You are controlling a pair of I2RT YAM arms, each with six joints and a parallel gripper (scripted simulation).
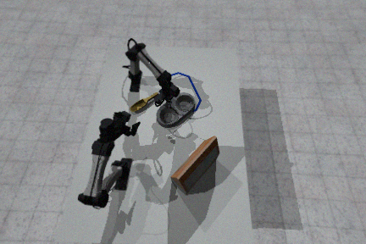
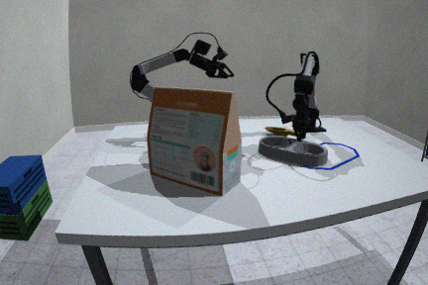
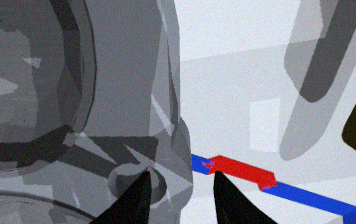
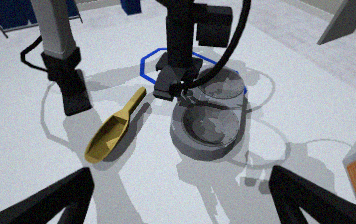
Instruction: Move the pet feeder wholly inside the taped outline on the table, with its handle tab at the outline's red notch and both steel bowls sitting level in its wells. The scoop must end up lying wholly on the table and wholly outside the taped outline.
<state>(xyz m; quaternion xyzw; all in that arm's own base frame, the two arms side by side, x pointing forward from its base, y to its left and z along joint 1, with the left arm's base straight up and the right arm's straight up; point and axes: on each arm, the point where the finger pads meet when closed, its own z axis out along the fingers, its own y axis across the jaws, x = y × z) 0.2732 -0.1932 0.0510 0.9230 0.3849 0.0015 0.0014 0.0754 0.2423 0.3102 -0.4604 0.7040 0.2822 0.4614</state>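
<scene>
Right now the grey pet feeder is 60 mm ahead of my left hand, 60 mm to the right of it and 40 mm below it. The rest, counted from my left hand: yellow scoop (190 mm behind, 20 mm to the right, 30 mm below); blue taped outline (100 mm ahead, 100 mm to the left, 50 mm below); food bag (190 mm ahead, 500 mm to the right, 100 mm above).
</scene>
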